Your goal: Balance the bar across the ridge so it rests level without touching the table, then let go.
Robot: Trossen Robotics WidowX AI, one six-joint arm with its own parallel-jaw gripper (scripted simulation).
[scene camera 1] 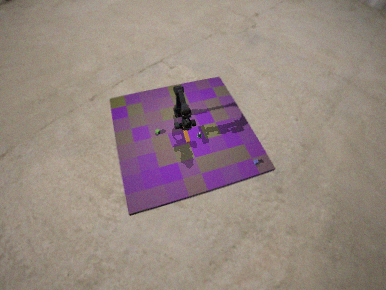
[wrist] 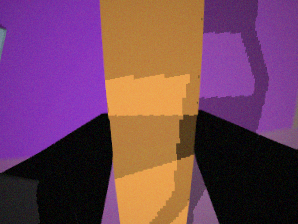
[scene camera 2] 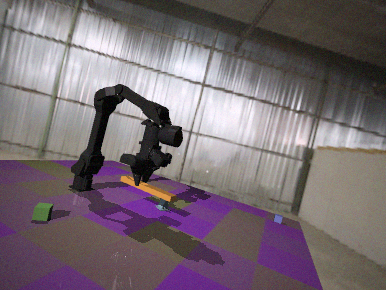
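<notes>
There's an orange bar [wrist: 152,63], and it's being carried by my gripper [scene camera 2: 140,185]. You'd find the gripper in the wrist view too [wrist: 151,122].
</notes>
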